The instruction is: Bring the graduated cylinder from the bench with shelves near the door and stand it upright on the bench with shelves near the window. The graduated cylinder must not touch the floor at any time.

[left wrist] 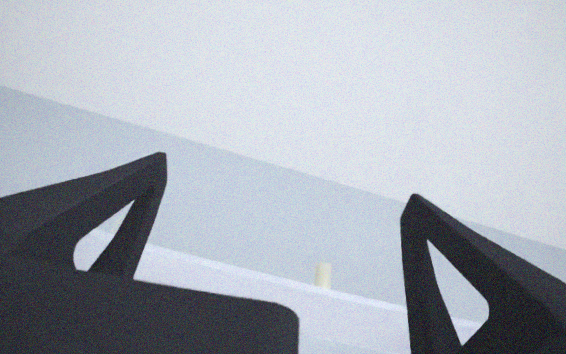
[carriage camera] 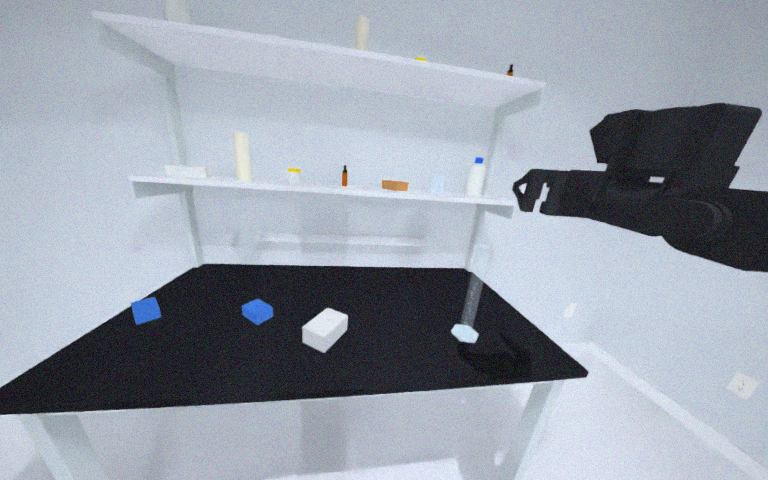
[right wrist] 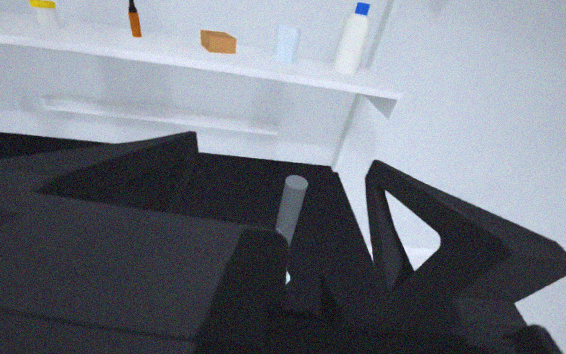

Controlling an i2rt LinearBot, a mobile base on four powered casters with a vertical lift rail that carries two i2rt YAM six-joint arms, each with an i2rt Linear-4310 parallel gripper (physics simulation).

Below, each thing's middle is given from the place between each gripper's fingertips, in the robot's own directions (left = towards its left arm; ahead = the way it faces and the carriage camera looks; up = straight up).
The cream cylinder (carriage camera: pixel 240 140) lies 85 cm ahead of my left hand and 21 cm to the left of it. Round my left hand: graduated cylinder (carriage camera: pixel 464 332): 55 cm ahead, 68 cm to the right, 38 cm below.
Right now my right hand is 360 mm above the graduated cylinder, 230 mm short of it and 40 mm to the left of it. From my right hand the other things lie so: cream cylinder 850 mm to the left, 520 mm ahead, 20 mm above.
